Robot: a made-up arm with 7 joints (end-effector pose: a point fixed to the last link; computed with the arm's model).
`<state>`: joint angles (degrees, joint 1 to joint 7).
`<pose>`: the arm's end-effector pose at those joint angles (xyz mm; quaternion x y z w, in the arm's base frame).
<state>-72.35 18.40 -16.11 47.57 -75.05 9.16 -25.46</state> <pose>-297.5 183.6 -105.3 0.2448 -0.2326 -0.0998 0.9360</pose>
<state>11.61 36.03 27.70 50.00 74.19 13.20 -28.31</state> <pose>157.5 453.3 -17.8 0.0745 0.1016 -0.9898 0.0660</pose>
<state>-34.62 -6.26 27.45 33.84 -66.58 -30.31 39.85</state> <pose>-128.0 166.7 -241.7 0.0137 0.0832 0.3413 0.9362</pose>
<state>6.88 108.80 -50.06 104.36 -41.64 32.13 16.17</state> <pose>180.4 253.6 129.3 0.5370 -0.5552 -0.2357 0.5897</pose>
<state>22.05 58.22 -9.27 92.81 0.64 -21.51 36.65</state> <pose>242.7 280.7 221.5 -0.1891 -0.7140 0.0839 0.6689</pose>
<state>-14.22 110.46 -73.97 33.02 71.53 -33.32 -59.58</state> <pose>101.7 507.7 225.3 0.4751 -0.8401 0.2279 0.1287</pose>
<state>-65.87 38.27 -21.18 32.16 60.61 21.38 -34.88</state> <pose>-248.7 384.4 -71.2 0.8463 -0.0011 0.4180 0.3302</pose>
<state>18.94 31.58 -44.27 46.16 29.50 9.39 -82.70</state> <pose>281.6 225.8 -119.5 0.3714 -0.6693 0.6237 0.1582</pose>
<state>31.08 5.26 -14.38 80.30 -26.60 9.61 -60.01</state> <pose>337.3 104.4 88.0 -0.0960 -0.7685 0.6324 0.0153</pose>
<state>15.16 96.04 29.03 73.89 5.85 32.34 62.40</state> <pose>97.1 351.0 464.2 0.1815 -0.5931 0.5145 0.5921</pose>
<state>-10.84 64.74 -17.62 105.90 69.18 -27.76 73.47</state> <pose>234.0 276.4 73.6 -0.6167 -0.1463 0.1501 0.7588</pose>
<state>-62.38 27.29 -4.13 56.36 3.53 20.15 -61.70</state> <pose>-165.4 297.3 -139.8 0.7030 -0.4123 0.3129 0.4878</pose>
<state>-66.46 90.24 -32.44 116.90 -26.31 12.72 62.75</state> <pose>37.0 173.7 -19.6 0.1372 0.2420 -0.3324 0.9012</pose>
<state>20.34 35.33 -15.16 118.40 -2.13 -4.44 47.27</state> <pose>218.4 175.9 197.5 -0.3728 -0.6234 0.0236 0.6869</pose>
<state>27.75 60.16 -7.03 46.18 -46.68 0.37 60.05</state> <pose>259.2 421.6 149.9 0.4210 -0.3348 0.2708 0.7984</pose>
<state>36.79 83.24 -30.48 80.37 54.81 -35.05 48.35</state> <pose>224.3 366.8 280.8 -0.3522 -0.6262 0.1830 0.6711</pose>
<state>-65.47 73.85 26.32 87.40 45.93 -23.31 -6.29</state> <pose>170.9 377.2 82.8 -0.0210 -0.5496 0.5832 0.5978</pose>
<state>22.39 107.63 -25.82 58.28 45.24 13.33 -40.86</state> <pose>154.8 420.4 353.8 0.3840 -0.7713 0.5075 0.0010</pose>
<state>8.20 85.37 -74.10 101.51 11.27 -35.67 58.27</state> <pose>158.0 230.8 6.9 -0.2188 0.0040 -0.1486 0.9644</pose>
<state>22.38 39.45 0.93 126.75 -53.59 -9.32 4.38</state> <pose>155.1 172.0 225.0 -0.0840 -0.9837 -0.0042 0.1588</pose>
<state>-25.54 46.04 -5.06 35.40 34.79 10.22 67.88</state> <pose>22.7 465.4 -98.1 0.0303 0.1579 0.6932 0.7026</pose>
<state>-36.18 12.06 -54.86 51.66 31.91 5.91 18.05</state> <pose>-105.5 71.8 -237.5 0.0724 0.2849 0.4981 0.8158</pose>
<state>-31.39 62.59 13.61 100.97 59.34 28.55 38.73</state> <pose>198.8 348.0 97.9 -0.1678 -0.0843 0.5877 0.7870</pose>
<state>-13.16 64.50 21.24 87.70 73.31 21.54 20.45</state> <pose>194.1 409.4 175.5 -0.2686 -0.2943 0.7280 0.5579</pose>
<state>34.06 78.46 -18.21 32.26 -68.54 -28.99 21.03</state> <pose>183.6 472.0 194.1 0.5434 -0.4690 -0.0253 0.6958</pose>
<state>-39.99 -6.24 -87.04 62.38 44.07 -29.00 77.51</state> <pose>-152.1 -150.5 -134.2 -0.6545 0.5380 0.1617 0.5061</pose>
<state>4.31 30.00 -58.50 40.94 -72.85 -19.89 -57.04</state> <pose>119.1 169.9 -219.1 -0.2063 -0.7422 -0.0913 0.6311</pose>
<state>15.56 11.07 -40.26 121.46 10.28 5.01 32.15</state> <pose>219.6 53.2 123.4 -0.6356 -0.3470 0.1406 0.6752</pose>
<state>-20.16 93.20 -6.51 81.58 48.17 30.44 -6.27</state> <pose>247.7 355.6 176.9 0.3546 -0.4737 0.5487 0.5905</pose>
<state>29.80 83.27 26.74 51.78 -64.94 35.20 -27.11</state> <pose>95.8 452.4 354.6 -0.7104 0.6383 -0.1958 0.2228</pose>
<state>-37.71 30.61 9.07 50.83 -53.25 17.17 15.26</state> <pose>-5.2 345.2 -145.6 0.5452 -0.1950 0.1984 0.7908</pose>
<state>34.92 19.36 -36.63 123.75 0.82 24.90 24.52</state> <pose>218.6 78.0 208.2 -0.4602 -0.5660 0.1675 0.6631</pose>
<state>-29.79 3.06 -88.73 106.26 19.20 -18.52 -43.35</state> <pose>-44.0 -111.5 3.3 -0.3390 0.0897 0.7170 0.6024</pose>
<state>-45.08 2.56 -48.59 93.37 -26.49 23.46 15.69</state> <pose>-13.2 -32.8 -98.0 -0.0993 -0.0538 0.3341 0.9357</pose>
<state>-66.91 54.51 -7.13 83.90 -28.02 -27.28 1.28</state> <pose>-5.5 287.5 -68.5 0.0030 -0.3121 0.1243 0.9419</pose>
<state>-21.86 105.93 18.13 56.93 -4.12 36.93 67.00</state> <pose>259.1 376.5 356.7 0.5346 -0.2733 0.4671 0.6491</pose>
